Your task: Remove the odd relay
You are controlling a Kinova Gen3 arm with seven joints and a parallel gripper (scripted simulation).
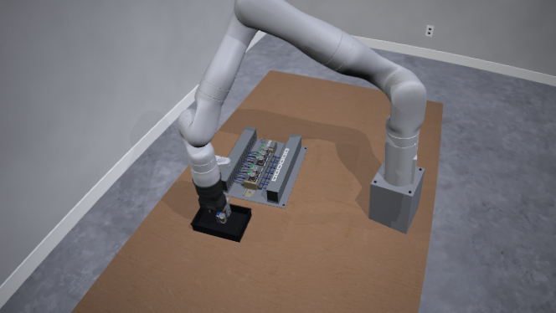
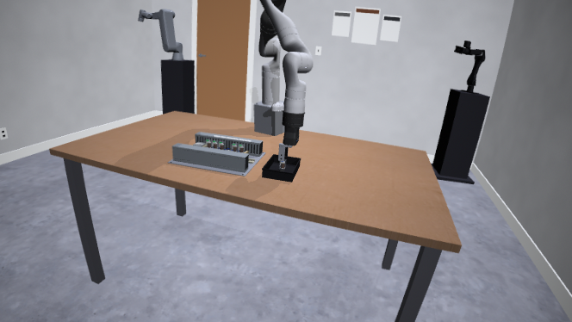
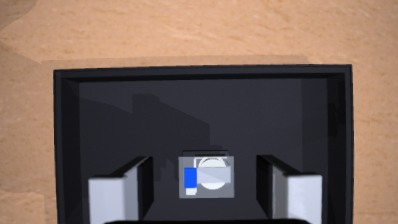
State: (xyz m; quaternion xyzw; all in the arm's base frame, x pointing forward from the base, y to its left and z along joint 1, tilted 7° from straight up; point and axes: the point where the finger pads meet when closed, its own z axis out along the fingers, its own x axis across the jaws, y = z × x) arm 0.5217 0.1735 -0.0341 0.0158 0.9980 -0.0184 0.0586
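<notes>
My gripper is now 5 cm above the k4 relay. The rest, counted from my hand: black parts tray: 6 cm below; then k3 relay: 26 cm to the right, 5 cm behind, 2 cm below; then grey relay panel: 27 cm to the right, 5 cm behind, 4 cm below.
</notes>
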